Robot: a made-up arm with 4 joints. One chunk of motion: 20 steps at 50 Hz.
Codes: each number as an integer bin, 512 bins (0 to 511) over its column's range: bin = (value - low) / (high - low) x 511, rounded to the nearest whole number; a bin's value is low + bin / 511 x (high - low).
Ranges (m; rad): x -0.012..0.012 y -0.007..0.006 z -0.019..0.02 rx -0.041..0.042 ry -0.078..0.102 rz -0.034..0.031
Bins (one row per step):
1: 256 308 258 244 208 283
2: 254 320 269 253 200 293
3: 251 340 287 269 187 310
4: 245 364 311 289 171 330
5: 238 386 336 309 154 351
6: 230 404 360 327 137 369
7: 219 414 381 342 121 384
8: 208 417 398 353 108 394
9: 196 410 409 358 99 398
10: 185 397 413 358 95 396
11: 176 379 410 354 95 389
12: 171 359 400 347 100 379
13: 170 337 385 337 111 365
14: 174 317 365 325 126 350
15: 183 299 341 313 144 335
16: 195 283 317 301 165 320
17: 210 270 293 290 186 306
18: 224 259 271 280 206 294
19: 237 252 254 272 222 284
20: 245 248 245 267 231 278
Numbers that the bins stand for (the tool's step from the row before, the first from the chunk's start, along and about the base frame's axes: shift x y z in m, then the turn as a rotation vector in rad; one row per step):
1: 0.00002 0.00084 0.00069 -0.00137 -0.00473 0.00200
2: -0.00007 0.00114 0.00153 0.00009 -0.00755 0.00327
3: -0.00021 0.00165 0.00290 0.00269 -0.01213 0.00543
4: -0.00049 0.00226 0.00474 0.00594 -0.01777 0.00798
5: -0.00082 0.00282 0.00664 0.00919 -0.02375 0.01065
6: -0.00120 0.00328 0.00848 0.01211 -0.02974 0.01294
7: -0.00171 0.00353 0.01008 0.01455 -0.03538 0.01485
8: -0.00223 0.00361 0.01138 0.01634 -0.03996 0.01612
9: -0.00279 0.00343 0.01222 0.01715 -0.04313 0.01663
10: -0.00331 0.00310 0.01252 0.01715 -0.04454 0.01637
11: -0.00373 0.00264 0.01229 0.01650 -0.04454 0.01548
12: -0.00397 0.00213 0.01153 0.01536 -0.04277 0.01421
13: -0.00402 0.00157 0.01038 0.01374 -0.03890 0.01243
14: -0.00383 0.00106 0.00886 0.01179 -0.03362 0.01052
15: -0.00341 0.00061 0.00703 0.00984 -0.02728 0.00861
16: -0.00284 0.00020 0.00519 0.00789 -0.01988 0.00670
17: -0.00214 -0.00013 0.00336 0.00610 -0.01248 0.00492
18: -0.00148 -0.00041 0.00168 0.00448 -0.00544 0.00340
19: -0.00087 -0.00059 0.00039 0.00318 0.00020 0.00213
20: -0.00049 -0.00069 -0.00030 0.00237 0.00337 0.00136

